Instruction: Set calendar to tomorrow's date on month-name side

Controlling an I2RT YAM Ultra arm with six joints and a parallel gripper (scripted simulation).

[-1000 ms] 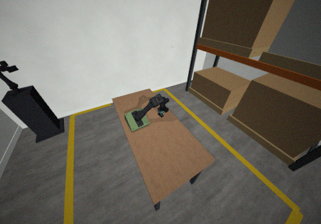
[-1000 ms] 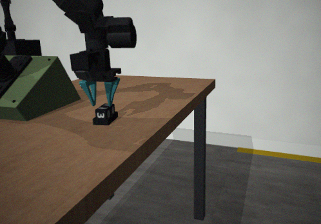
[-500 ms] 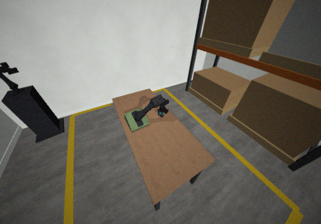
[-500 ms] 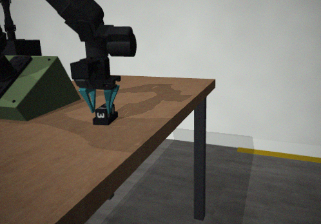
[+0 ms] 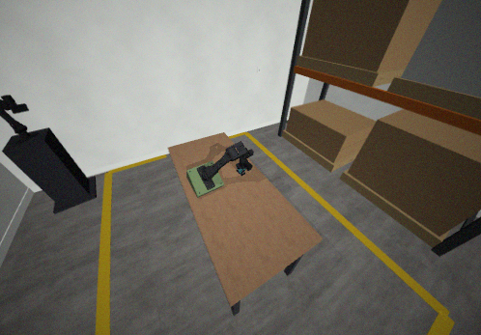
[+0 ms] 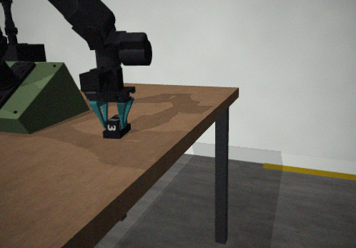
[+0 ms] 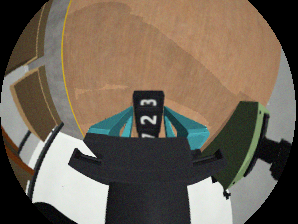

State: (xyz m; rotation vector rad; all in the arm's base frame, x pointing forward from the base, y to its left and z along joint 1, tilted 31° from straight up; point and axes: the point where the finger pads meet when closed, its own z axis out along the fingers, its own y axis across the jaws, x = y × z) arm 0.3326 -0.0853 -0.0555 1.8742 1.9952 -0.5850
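Right now my hand is right at the black cube. Round my hand: black tray 2 cm to the left, 2 cm below.
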